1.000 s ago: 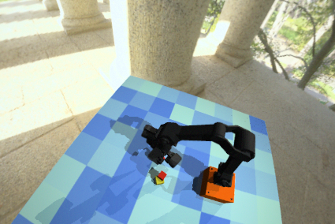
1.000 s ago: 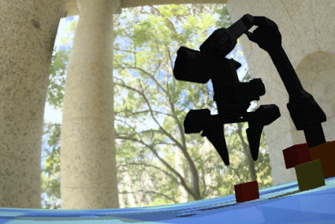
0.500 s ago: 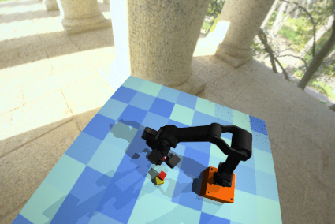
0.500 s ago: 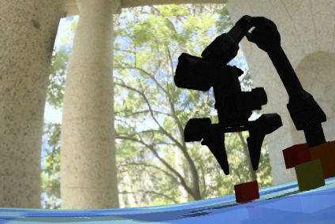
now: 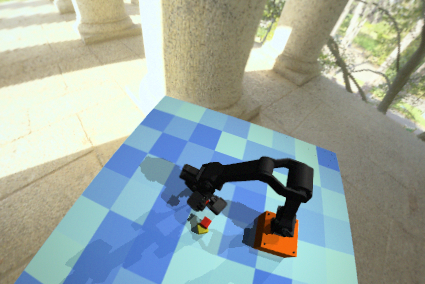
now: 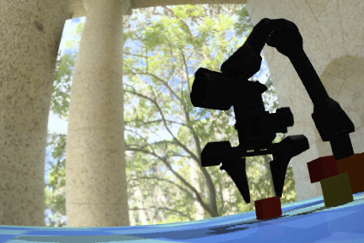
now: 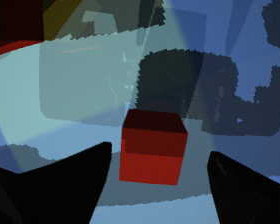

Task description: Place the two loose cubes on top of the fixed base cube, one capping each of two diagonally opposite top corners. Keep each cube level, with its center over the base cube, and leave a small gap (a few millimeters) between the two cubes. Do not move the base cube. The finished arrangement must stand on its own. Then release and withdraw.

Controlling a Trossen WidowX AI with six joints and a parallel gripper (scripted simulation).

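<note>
Right now the yellow base cube is 40 mm behind my gripper tip, 110 mm to the left of it and 10 mm below it.
</note>
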